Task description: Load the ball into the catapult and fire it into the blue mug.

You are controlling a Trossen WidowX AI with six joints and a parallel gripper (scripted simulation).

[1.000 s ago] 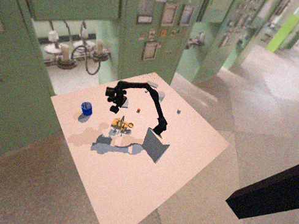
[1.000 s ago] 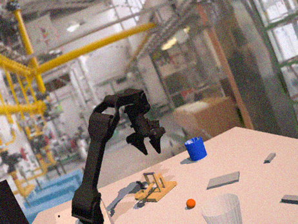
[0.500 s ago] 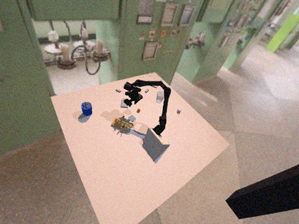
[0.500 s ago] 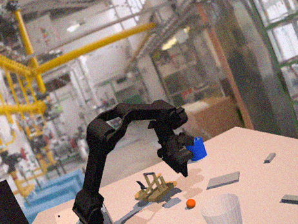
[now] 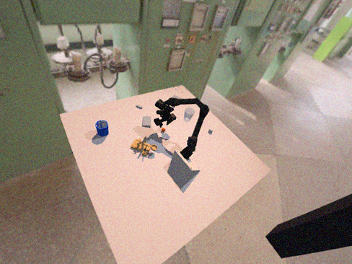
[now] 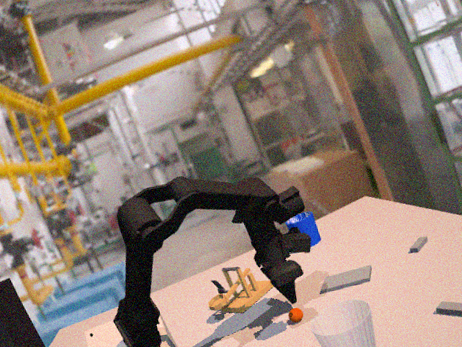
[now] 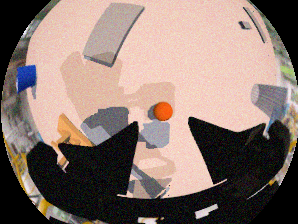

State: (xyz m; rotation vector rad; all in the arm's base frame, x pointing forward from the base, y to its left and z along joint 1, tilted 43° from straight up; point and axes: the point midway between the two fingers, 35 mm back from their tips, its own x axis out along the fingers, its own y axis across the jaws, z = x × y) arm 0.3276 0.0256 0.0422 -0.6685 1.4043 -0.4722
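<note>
My gripper tip is 40 mm above the orange ball. The rest, counted from my gripper tip: wooden catapult: 210 mm to the left, 130 mm behind, 10 mm below; then blue mug: 460 mm to the left, 140 mm ahead, 30 mm below; then clear cup: 280 mm to the right, 50 mm ahead, 30 mm below.
</note>
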